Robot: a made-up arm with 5 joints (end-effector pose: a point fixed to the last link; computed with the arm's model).
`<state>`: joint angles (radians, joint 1 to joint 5).
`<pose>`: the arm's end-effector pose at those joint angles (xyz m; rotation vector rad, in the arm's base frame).
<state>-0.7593 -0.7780 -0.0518 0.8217 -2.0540</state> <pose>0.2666 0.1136 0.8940 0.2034 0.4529 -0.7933</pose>
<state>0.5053 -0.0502 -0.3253 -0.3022 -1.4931</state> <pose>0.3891 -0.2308 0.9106 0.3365 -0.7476 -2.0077</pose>
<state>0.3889 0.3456 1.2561 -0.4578 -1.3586</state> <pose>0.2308 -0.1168 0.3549 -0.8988 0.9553 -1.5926</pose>
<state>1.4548 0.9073 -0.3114 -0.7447 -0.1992</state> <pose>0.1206 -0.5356 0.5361 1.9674 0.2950 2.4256</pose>
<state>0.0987 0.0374 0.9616 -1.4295 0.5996</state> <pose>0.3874 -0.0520 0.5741 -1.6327 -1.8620 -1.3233</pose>
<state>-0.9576 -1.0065 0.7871 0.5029 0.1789</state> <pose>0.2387 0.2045 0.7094 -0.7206 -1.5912 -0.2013</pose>
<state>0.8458 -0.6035 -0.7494 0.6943 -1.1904</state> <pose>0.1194 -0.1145 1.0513 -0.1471 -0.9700 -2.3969</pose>
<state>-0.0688 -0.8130 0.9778 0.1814 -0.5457</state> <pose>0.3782 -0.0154 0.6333 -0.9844 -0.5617 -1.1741</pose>
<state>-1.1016 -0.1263 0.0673 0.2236 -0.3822</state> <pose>0.2786 0.3517 0.7480 -0.4182 -1.1245 -0.3141</pose>
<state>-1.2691 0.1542 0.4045 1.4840 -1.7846</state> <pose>0.1878 0.2264 0.4758 -2.0074 0.4415 -0.4063</pose>
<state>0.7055 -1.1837 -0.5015 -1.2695 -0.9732</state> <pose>-0.1409 0.1304 0.9000 -1.0297 2.4099 0.5612</pose>
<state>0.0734 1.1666 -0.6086 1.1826 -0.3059</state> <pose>0.5000 -0.0636 0.3416 -1.5659 0.4311 -0.1642</pose>
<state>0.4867 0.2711 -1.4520 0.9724 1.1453</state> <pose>0.3625 -0.1736 0.9766 -2.5464 -1.6130 -0.7203</pose>
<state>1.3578 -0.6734 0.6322 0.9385 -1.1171</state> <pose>0.1083 -0.3154 0.6377 -0.6925 1.1203 -2.4239</pose>
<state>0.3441 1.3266 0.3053 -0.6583 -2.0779</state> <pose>0.3180 -0.1454 0.2223 -0.2011 1.2616 -1.9439</pose>
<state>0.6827 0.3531 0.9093 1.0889 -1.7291</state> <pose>0.1504 -0.1267 0.3729 -1.0878 2.4962 -1.1177</pose>
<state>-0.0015 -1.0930 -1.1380 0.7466 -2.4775</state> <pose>-0.1720 -0.0552 0.9803 1.4785 -0.4514 -0.5811</pose>
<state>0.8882 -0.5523 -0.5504 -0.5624 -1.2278</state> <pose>0.0864 -0.0817 1.0615 0.4005 -2.1400 -1.9686</pose>
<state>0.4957 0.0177 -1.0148 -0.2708 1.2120</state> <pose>0.2884 -0.1371 1.0560 1.5661 1.2410 1.0541</pose>
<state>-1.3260 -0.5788 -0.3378 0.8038 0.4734</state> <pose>0.1364 0.2161 0.9438 -0.1801 -2.0436 -0.2679</pose>
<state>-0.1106 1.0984 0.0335 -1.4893 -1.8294</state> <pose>0.4988 -0.0074 0.4319 0.4733 -0.0504 -1.3890</pose>
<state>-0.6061 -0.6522 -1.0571 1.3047 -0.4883</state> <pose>0.1036 -0.0183 1.0302 -0.1820 -1.1758 -1.0736</pose>
